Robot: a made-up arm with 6 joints.
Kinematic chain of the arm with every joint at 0, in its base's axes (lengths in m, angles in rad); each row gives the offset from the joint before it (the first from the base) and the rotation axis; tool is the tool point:
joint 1: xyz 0 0 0.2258 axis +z
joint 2: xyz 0 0.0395 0 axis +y
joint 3: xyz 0 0 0.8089 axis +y
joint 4: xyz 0 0 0.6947 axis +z
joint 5: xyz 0 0 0 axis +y
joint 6: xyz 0 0 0.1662 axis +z
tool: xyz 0 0 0
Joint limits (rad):
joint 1: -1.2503..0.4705
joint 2: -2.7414..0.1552
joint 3: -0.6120..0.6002
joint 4: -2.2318..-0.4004
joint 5: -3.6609..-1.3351
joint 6: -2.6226..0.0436
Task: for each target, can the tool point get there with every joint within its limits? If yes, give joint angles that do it. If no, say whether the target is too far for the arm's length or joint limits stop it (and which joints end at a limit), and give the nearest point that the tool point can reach.
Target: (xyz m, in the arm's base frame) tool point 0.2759 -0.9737 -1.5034
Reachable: no: too far | nearest point -0.2022 -0.1511 -1.0656 | short by 1.047 m
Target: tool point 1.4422 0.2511 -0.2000
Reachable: no: joint limits stop it (at a limit: joint 1, joint 2, joint 3) | nearest point 0.1212 0.1803 -1.1046 | short by 1.603 m
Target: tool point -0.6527 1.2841 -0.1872
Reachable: yes | joints -0.9877 -1.7596 -0.0385 -0.8356 -1.6637 -0.5515
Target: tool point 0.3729 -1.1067 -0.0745
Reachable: no: joint limits stop it (at a limit: joint 1, joint 3, joint 5) | nearest point -0.5469 -0.3227 -0.8983 | short by 1.463 m
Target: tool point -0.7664 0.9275 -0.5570
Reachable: yes | joints -0.7403 -2.2480 0.3408 -1.0399 -2.0328 -1.3904
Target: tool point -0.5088 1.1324 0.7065
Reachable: yes | joints -1.0917 -1.3288 0.3915 -0.6896 -2.8437 -2.2277
